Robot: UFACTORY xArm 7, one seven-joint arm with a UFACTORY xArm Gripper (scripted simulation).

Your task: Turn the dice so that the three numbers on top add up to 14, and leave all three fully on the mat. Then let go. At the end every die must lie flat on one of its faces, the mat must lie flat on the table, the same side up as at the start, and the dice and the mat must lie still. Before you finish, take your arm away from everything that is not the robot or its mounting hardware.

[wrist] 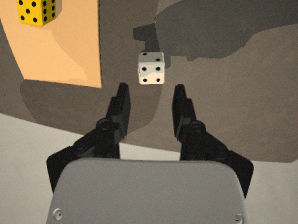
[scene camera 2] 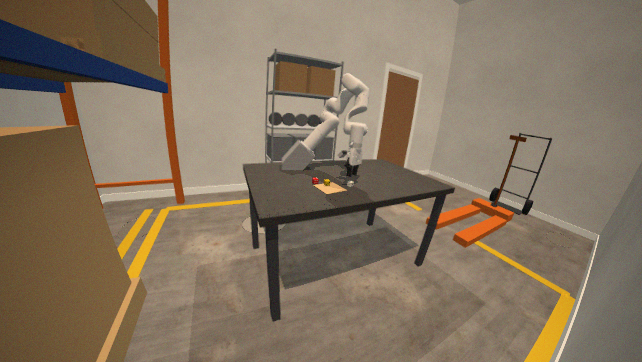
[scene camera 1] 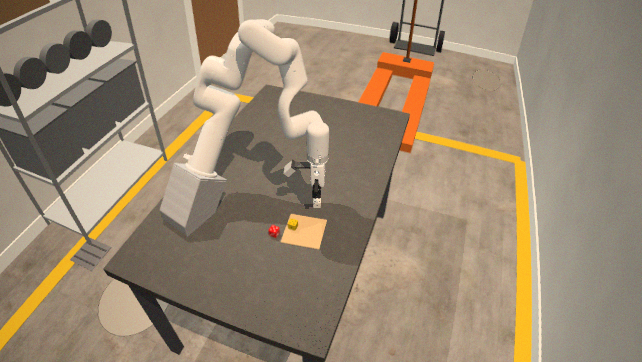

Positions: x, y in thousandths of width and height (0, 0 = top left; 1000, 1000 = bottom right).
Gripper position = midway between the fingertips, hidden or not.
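Note:
Wrist view: a white die (wrist: 508, 292) and my gripper (wrist: 508, 426). Scene camera 1: a tan mat (scene camera 1: 482, 645).

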